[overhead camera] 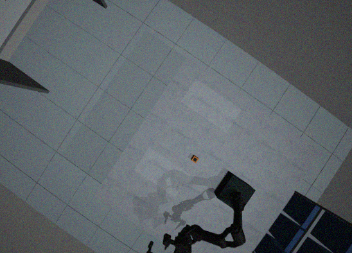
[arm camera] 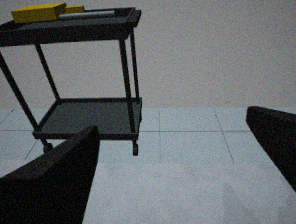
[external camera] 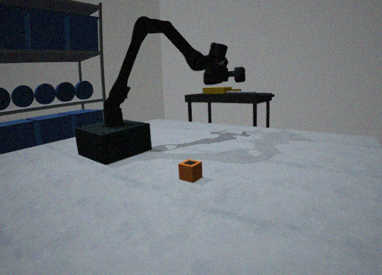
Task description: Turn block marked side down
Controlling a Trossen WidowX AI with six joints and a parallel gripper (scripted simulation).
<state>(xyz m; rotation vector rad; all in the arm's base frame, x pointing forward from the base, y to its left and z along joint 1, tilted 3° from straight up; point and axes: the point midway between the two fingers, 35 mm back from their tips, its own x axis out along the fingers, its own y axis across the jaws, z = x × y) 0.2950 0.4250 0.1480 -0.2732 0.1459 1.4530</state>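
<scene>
The block is 570 mm to the right of my gripper tip, 210 mm below it and 50 mm ahead of it.
</scene>
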